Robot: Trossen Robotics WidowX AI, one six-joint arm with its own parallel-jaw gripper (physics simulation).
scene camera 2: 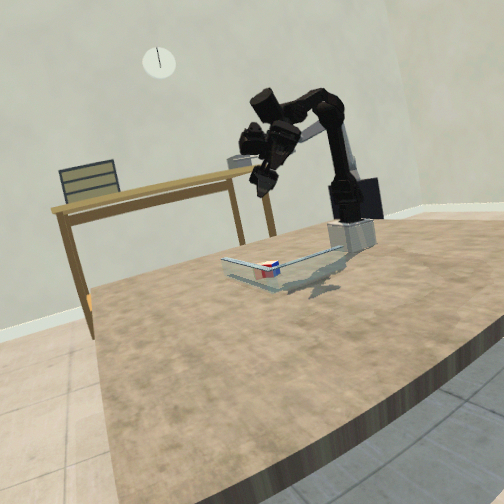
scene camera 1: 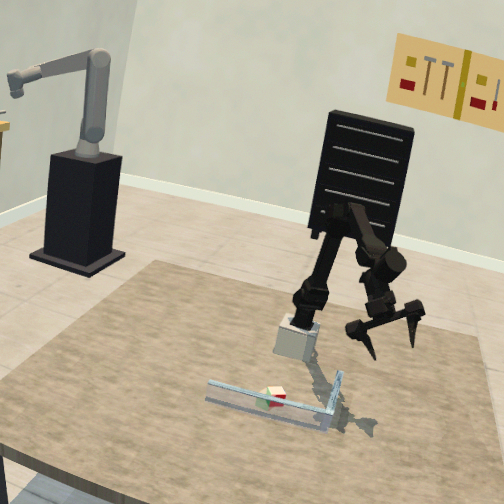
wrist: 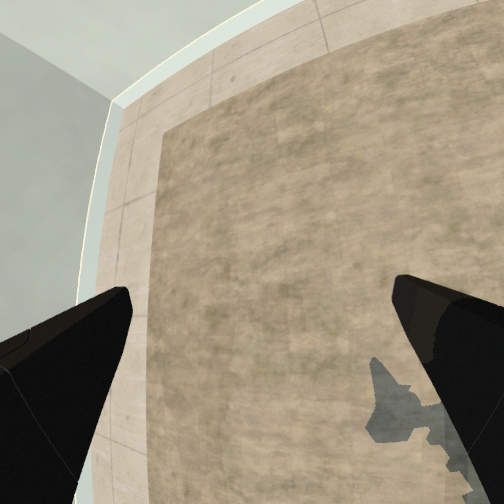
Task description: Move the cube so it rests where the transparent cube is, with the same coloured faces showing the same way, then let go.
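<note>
A small cube (scene camera 1: 273, 397) with red, white and green faces rests on the table against a thin L-shaped rail (scene camera 1: 300, 406). It also shows in the second scene view (scene camera 2: 267, 269) with red, white and blue faces. No transparent cube is discernible in any view. My gripper (scene camera 1: 390, 338) is open and empty, held well above the table to the right of the cube, fingers pointing down. In the second scene view the gripper (scene camera 2: 262, 160) hangs high above the cube. The wrist view shows only both finger tips (wrist: 250, 330) over bare table; the cube is out of that view.
My arm's white base block (scene camera 1: 297, 340) stands just behind the rail. A dark slatted rack (scene camera 1: 360, 180) stands behind the table. Another grey arm on a black pedestal (scene camera 1: 78, 205) is far left. A wooden table (scene camera 2: 160, 195) stands beyond the work surface.
</note>
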